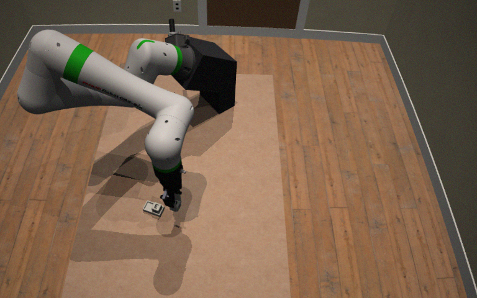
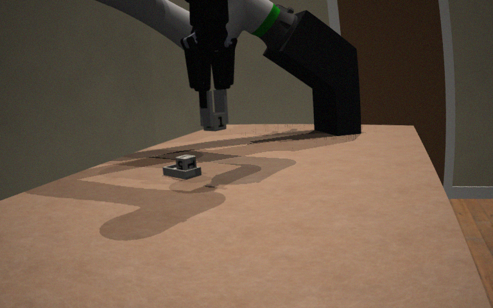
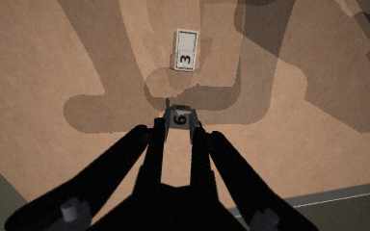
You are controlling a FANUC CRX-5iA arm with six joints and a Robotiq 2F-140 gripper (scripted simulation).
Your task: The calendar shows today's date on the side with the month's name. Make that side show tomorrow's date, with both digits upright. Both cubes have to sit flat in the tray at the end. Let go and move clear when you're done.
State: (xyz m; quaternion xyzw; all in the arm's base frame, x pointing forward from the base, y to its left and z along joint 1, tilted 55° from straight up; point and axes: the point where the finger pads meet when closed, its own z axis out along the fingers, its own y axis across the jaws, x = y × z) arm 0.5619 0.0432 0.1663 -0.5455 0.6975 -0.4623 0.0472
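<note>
Now: the grey calendar tray 13 cm below my hand, 10 cm to the right of it and 5 cm behind it. Round my hand: grey number cube 3 cm below.
</note>
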